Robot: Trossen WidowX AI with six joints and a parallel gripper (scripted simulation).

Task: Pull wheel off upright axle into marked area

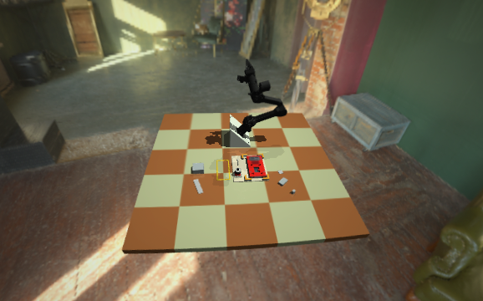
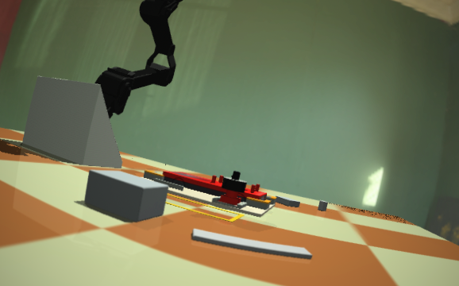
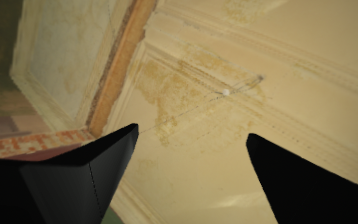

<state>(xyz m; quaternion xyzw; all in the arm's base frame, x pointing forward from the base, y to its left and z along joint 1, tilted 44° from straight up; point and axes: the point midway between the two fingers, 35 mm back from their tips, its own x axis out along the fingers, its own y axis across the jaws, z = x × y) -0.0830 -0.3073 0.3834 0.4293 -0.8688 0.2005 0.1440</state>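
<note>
My gripper tip is 58 cm above the dark grey wheel, 39 cm short of it and 11 cm to the left of it. From my gripper tip the other things lie so: flat grey bar 62 cm below, 45 cm ahead, 36 cm to the right; then grey block 60 cm below, 36 cm to the right, 30 cm ahead; then upright axle 59 cm below, 38 cm ahead, 11 cm to the right.
</note>
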